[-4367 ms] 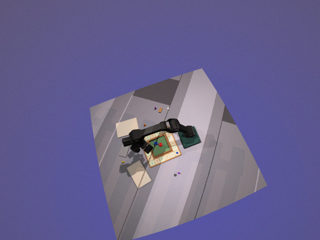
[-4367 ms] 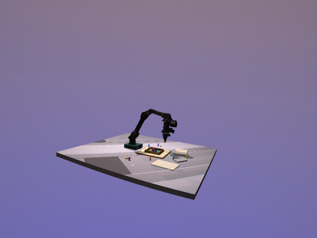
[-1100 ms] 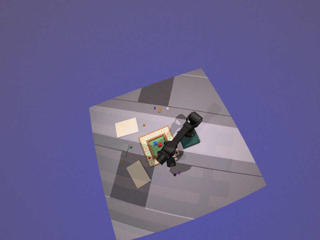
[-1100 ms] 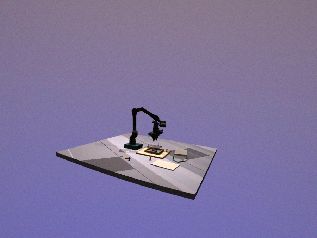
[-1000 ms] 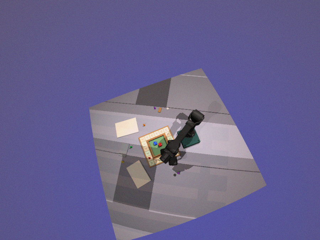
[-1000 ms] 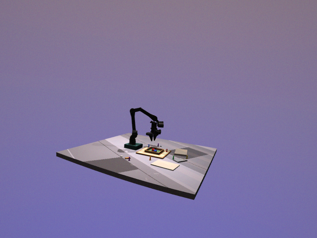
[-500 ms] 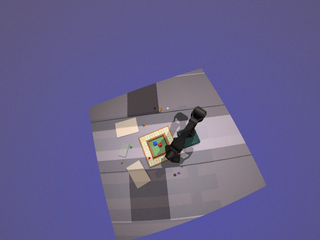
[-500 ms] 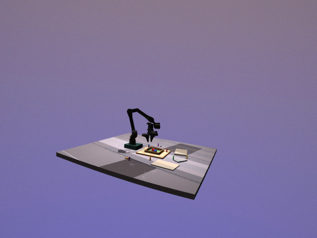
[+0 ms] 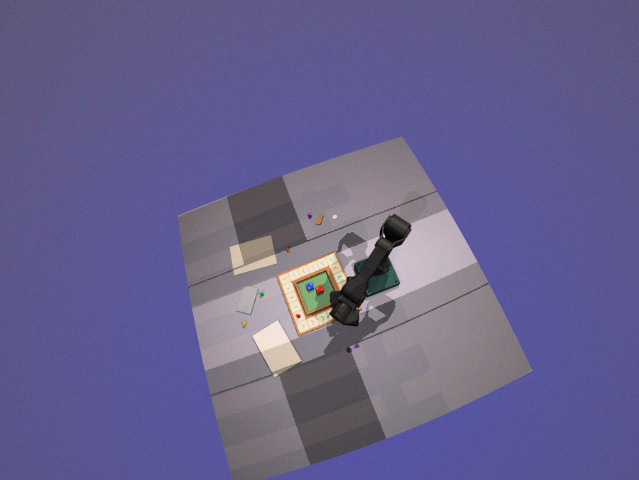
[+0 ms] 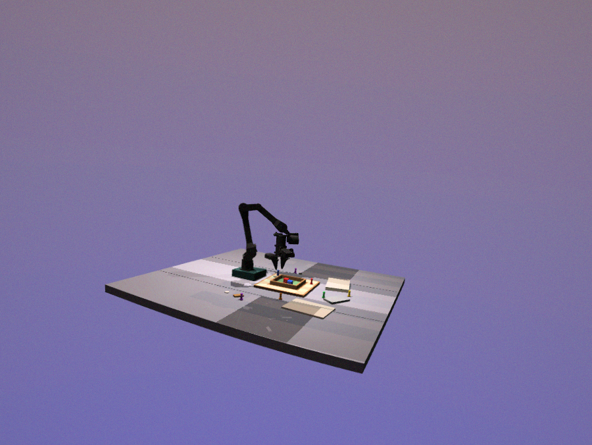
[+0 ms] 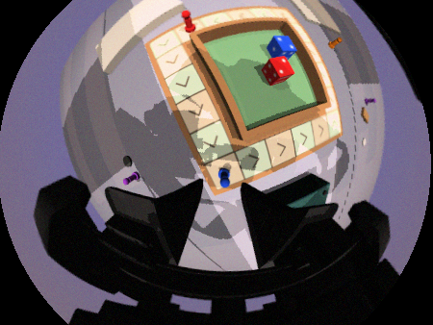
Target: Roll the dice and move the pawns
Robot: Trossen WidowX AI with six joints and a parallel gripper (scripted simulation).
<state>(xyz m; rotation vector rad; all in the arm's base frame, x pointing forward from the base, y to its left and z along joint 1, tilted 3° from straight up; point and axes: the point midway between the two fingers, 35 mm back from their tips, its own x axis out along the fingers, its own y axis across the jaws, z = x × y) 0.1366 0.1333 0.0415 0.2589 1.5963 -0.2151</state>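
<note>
Right now my gripper tip is 2 cm above the blue pawn. The rest, counted from my gripper tip: orange pawn 31 cm to the right, 23 cm ahead, 3 cm below; red pawn 23 cm ahead, 2 cm below; green tray 13 cm ahead, 9 cm to the right, 4 cm below.
</note>
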